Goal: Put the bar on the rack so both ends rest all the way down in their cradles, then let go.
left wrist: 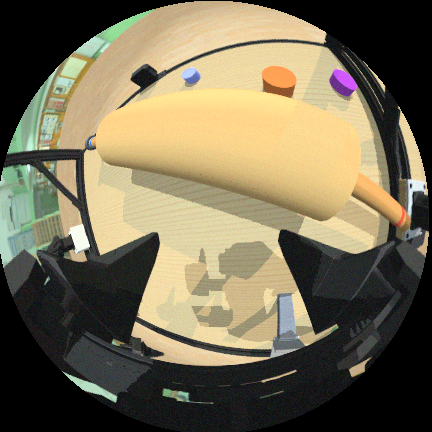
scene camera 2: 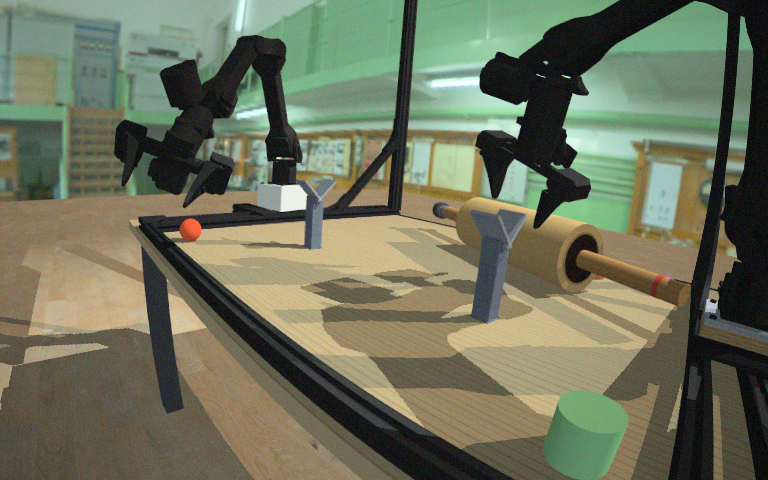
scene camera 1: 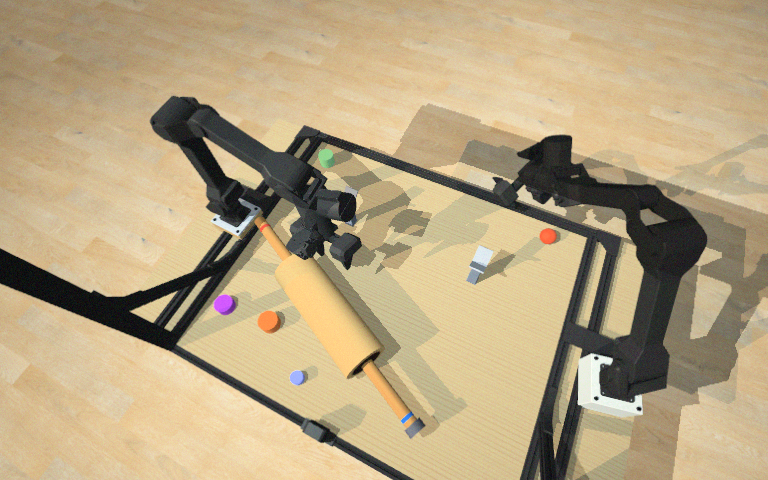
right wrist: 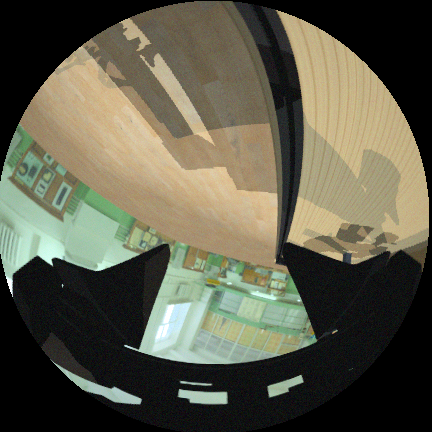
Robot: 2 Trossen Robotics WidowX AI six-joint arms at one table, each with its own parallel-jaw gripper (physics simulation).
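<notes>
The bar, a thick wooden roller with thin ends, lies diagonally on the table, off the rack. Its red-banded end is near the left arm's base; its blue-banded end has a grey tip. The rack is two blue-grey posts with Y-shaped cradles: one post stands apart, the other post is partly hidden behind the left arm in scene camera 1. My left gripper is open above the table, beside the roller's red-banded half. My right gripper is open, raised near the table edge.
A red ball and a green cylinder stand near the frame. Purple, orange and light-blue discs lie beside the bar. A black frame rail borders the table.
</notes>
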